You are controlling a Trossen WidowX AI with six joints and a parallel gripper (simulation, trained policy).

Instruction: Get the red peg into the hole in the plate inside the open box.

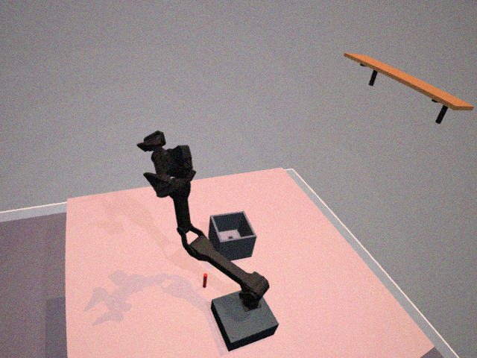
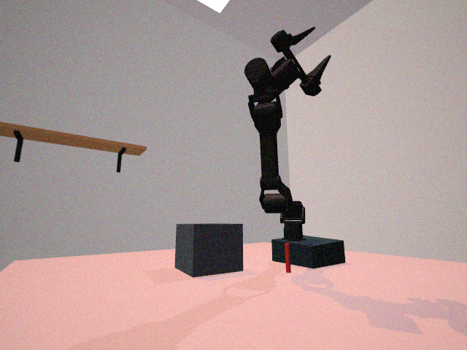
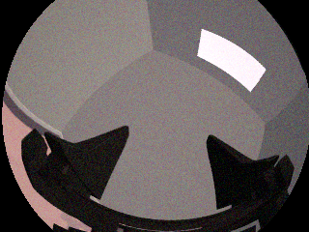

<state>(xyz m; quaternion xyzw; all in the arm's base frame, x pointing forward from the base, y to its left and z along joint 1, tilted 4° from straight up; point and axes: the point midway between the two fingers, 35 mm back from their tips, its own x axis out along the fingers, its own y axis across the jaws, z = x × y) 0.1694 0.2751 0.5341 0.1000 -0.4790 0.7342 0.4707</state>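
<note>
Right now my gripper tip is 560 mm above the red peg, 200 mm to the left of it and 30 mm past it. Also, from my gripper tip: pale plate (560 mm below, 360 mm to the right, 160 mm ahead).
</note>
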